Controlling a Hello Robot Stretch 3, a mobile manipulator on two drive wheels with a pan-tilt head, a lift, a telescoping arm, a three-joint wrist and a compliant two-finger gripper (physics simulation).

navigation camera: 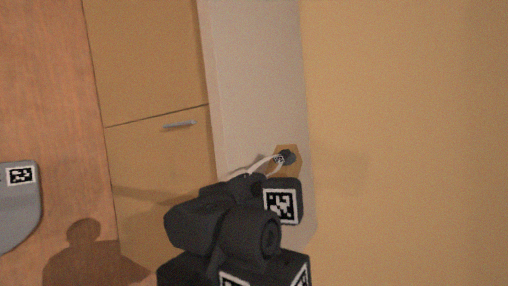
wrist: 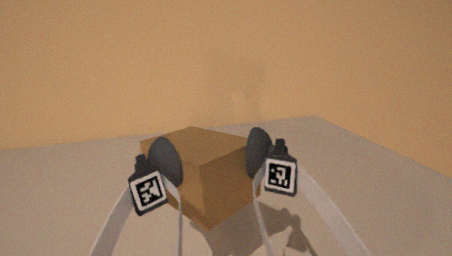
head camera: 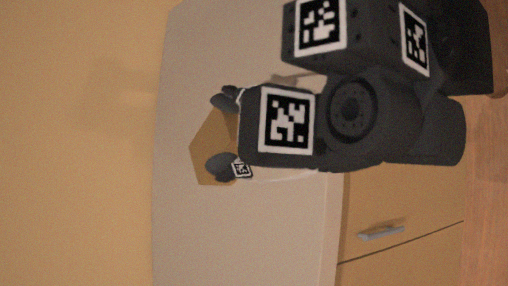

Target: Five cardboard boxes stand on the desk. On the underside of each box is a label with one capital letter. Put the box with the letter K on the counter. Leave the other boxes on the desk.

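Places are measured from the robot's base along level axes (x right, y ahead, z up), in centimetres.
Pixels of known places: gripper, fingertip midpoint: (navigation camera: 291,172) (wrist: 209,149) (head camera: 216,134).
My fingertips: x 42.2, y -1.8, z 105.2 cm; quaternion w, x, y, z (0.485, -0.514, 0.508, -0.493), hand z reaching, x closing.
Ahead of a thing's pixels: the offset from my fingertips to its middle. "spot": to the spot under its first point. Level surfaces: height alone.
A brown cardboard box {dx +0.7, dy +1.2, dz -1.8 cm} (head camera: 207,142) (navigation camera: 292,170) (wrist: 227,187) is between the two rounded fingertips of my gripper (head camera: 223,134) (navigation camera: 286,158) (wrist: 209,149), which is shut on it. The box is turned with one corner towards the wrist camera. It is over the light grey counter {dz -14.1 cm} (head camera: 240,230) (navigation camera: 260,75) (wrist: 60,200), low above its top or touching it; I cannot tell which. Its shadow falls on the counter close below it. The underside of the box and its label are hidden. The desk and the other boxes do not show in these views.
A tan wall (head camera: 75,150) (navigation camera: 400,125) (wrist: 225,60) stands along the counter's back edge. Cabinet fronts with a grey handle {spot: dx -7.1, dy +13.8, dz -28.8 cm} (head camera: 381,233) (navigation camera: 180,124) are below the counter's front edge. Wooden floor {dz -105.0 cm} (head camera: 487,200) (navigation camera: 45,100) lies in front. Part of my grey base (navigation camera: 17,210) shows at the left.
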